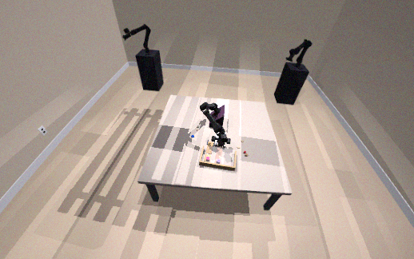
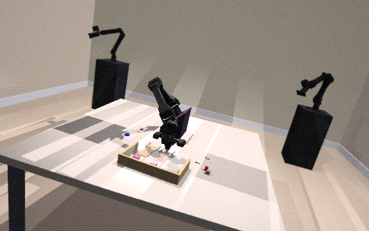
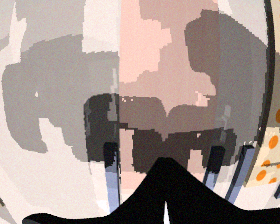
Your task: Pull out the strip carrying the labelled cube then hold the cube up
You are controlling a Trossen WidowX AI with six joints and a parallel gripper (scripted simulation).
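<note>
Now: gripper tip 210 mm short of the labelled cube, 10 mm to the left of it and 20 mm below it. Round my gripper tip: blue disc (80 mm behind, 290 mm to the right); red piece (60 mm ahead, 250 mm to the left, 10 mm above).
</note>
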